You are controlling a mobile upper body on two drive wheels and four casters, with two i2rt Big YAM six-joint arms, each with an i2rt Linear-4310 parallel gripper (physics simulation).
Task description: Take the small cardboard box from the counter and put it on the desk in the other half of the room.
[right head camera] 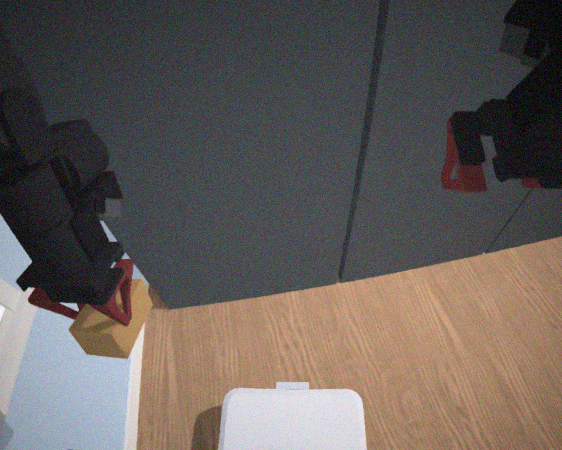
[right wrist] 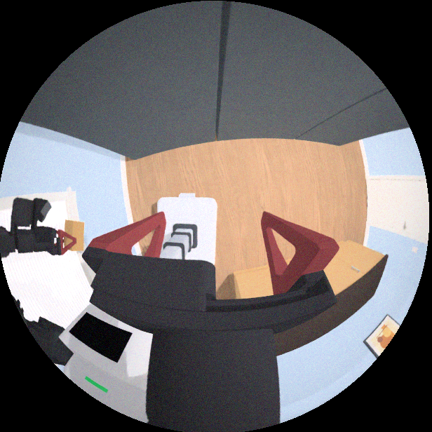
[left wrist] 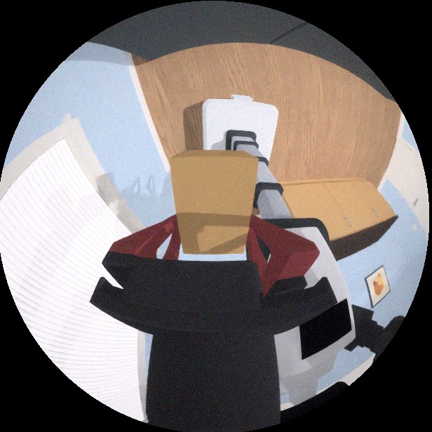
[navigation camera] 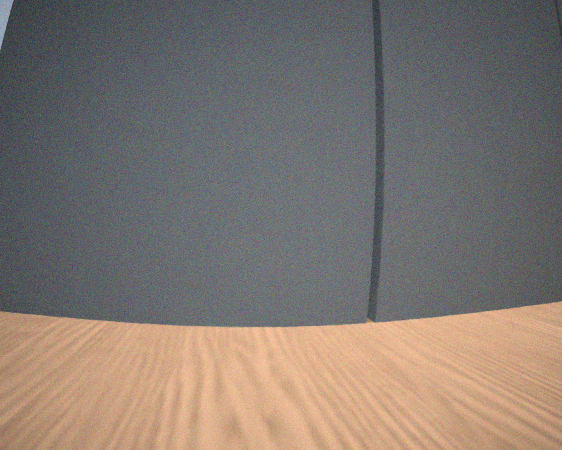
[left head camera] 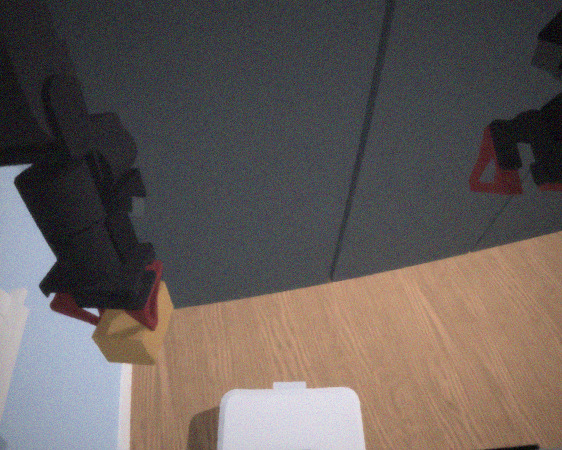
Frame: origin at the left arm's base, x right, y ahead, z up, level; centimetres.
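Seen in the pictures: left gripper, fingertip midpoint: [right head camera: 107,320] [left head camera: 130,325]; right gripper, fingertip midpoint: [right head camera: 484,182] [left head camera: 506,185].
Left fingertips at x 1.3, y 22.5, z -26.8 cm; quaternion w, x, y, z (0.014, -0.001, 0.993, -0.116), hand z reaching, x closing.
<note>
A point is followed by its place in that frame.
The small cardboard box [left head camera: 131,347] @(z -25.7, x 2.6, y 19.5 cm) [right head camera: 107,341] @(z -25.7, x 3.0, y 19.5 cm) [left wrist: 215,185] [right wrist: 76,234] is plain tan. My left gripper [left head camera: 125,326] @(z -26.8, x 1.3, y 22.5 cm) [right head camera: 102,320] @(z -26.8, x 1.3, y 22.5 cm) [left wrist: 213,217] is shut on it, with one red finger against each side. The box is held in the air at the lower left of both head views, above the floor near the light blue wall. My right gripper [left head camera: 531,191] [right head camera: 504,189] @(z -14.4, x 44.9, y 32.9 cm) [right wrist: 213,216] is open and empty, at the right of the head views. I cannot make out the counter or the desk for certain in any view.
Large dark grey panels [left head camera: 250,150] @(z -48.4, x 10.8, y 85.0 cm) [right head camera: 240,150] @(z -47.7, x 8.0, y 84.5 cm) [left wrist: 200,30] [right wrist: 150,90] [navigation camera: 200,175] @(z -108.8, x 5.5, y 84.0 cm) with a seam stand close in front, on the wooden floor [left head camera: 300,340] @(z -141.0, x 29.1, y 59.7 cm) [navigation camera: 275,390] @(z -141.0, x 23.5, y 64.3 cm). My white base [left head camera: 292,420] @(z -115.0, x 23.1, y 20.6 cm) [right head camera: 295,420] @(z -115.0, x 23.7, y 20.8 cm) is below. A wooden cabinet [left wrist: 340,200] [right wrist: 352,262] and a white slatted blind [left wrist: 50,225] also show.
</note>
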